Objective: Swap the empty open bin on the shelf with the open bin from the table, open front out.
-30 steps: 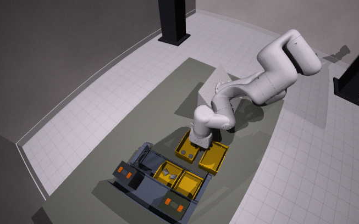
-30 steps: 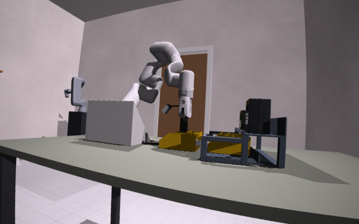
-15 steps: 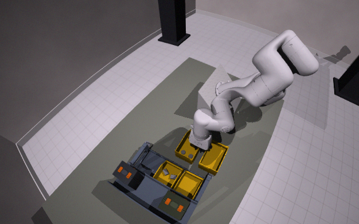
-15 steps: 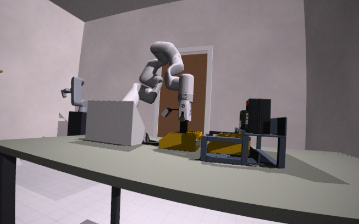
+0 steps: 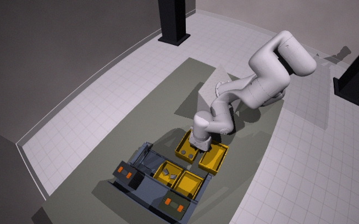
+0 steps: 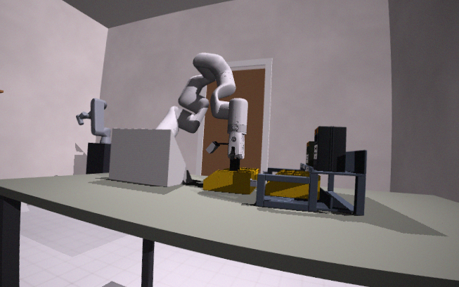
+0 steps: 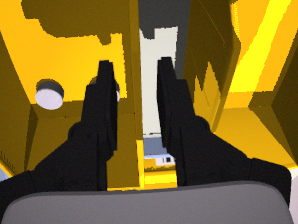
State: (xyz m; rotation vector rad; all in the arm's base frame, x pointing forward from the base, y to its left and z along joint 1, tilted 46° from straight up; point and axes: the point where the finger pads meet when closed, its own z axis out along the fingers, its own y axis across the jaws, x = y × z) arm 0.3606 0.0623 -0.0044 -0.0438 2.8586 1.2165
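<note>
Right now my hand is 12 cm short of the shelf's front bar, 6 cm to the left of it and 5 cm above it. Also, from my hand: black box 32 cm ahead, 17 cm to the right, 10 cm above.
</note>
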